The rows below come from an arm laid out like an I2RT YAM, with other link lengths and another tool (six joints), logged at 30 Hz.
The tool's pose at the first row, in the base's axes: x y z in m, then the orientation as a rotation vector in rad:
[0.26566, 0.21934, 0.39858, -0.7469, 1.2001, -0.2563]
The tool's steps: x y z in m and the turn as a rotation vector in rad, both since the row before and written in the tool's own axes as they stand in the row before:
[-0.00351, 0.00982, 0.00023, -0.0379, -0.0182, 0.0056]
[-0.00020, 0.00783, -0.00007, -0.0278, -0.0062, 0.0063]
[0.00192, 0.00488, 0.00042, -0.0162, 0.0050, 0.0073]
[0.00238, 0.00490, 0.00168, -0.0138, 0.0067, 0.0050]
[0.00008, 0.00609, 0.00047, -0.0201, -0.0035, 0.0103]
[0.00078, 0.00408, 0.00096, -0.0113, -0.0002, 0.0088]
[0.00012, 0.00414, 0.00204, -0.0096, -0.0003, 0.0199]
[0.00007, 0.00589, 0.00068, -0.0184, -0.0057, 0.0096]
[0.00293, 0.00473, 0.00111, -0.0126, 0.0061, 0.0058]
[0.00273, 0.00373, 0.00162, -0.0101, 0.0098, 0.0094]
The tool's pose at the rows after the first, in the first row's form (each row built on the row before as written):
[0.26262, 0.22862, 0.39491, -0.7772, 1.1924, -0.2222]
[0.26064, 0.23438, 0.38999, -0.7978, 1.1941, -0.1982]
[0.26047, 0.23704, 0.38546, -0.8074, 1.2045, -0.1848]
[0.26148, 0.24004, 0.38072, -0.8163, 1.2151, -0.1754]
[0.26013, 0.24454, 0.37681, -0.8274, 1.2193, -0.1535]
[0.25997, 0.24747, 0.37372, -0.8317, 1.2244, -0.1395]
[0.26043, 0.25132, 0.37121, -0.8276, 1.2336, -0.1174]
[0.25902, 0.25581, 0.36760, -0.8374, 1.2348, -0.0960]
[0.25932, 0.25828, 0.36250, -0.8450, 1.2446, -0.0862]
[0.26028, 0.26040, 0.35819, -0.8483, 1.2590, -0.0766]

